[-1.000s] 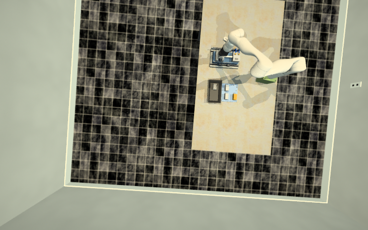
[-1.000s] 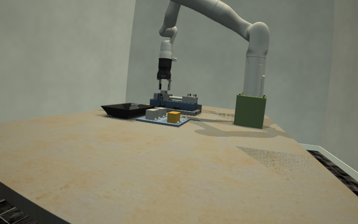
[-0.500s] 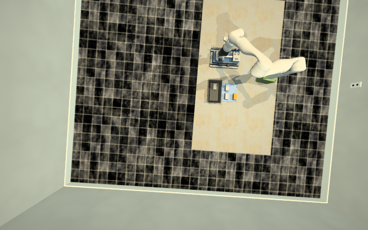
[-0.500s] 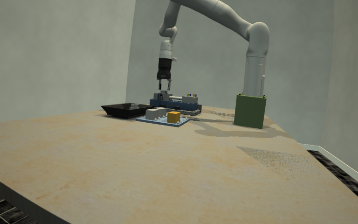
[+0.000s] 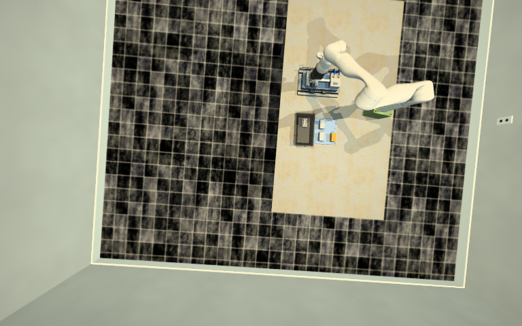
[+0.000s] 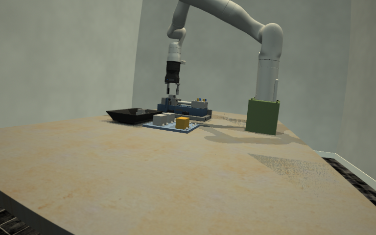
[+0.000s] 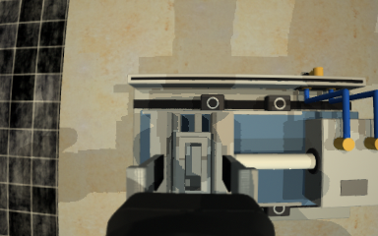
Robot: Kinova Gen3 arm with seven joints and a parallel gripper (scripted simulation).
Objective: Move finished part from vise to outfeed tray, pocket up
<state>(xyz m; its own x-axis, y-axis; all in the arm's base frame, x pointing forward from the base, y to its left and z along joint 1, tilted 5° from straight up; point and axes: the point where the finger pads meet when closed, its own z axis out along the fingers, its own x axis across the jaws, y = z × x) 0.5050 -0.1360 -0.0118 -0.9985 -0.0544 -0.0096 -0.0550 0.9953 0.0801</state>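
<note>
Right now my hand is 100 mm above the blue vise and 70 mm past it. From my hand the other things lie so: orange block 380 mm to the left, 220 mm behind, 110 mm below; light blue plate 340 mm to the left, 170 mm behind, 130 mm below.
</note>
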